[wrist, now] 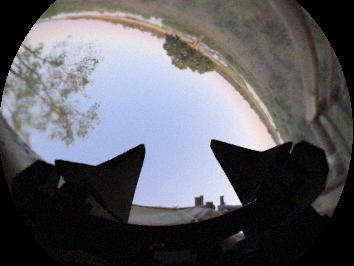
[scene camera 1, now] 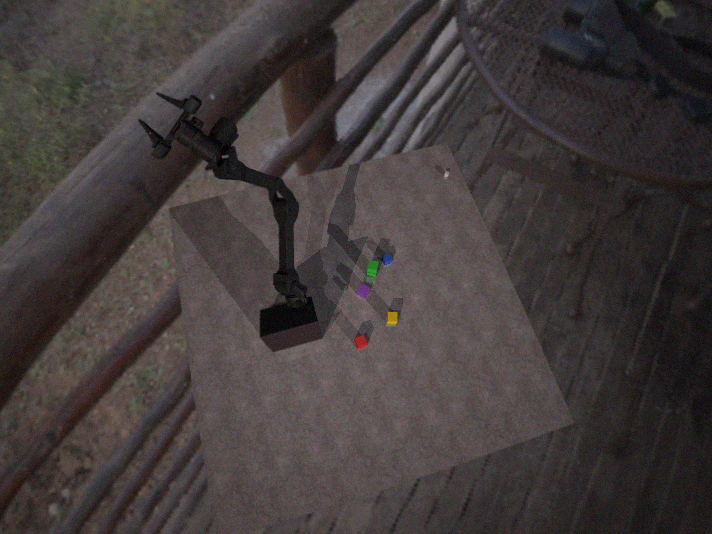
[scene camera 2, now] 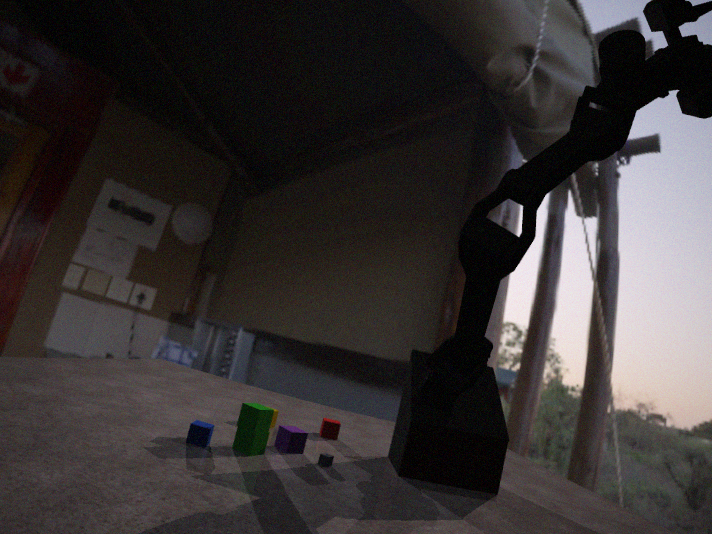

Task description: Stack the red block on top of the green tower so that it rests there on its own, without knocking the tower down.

Labels:
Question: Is the gripper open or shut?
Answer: Open.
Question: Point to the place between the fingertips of the gripper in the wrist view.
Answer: At 178,145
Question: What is the gripper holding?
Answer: Nothing.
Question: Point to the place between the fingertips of the gripper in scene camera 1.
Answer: At 147,106

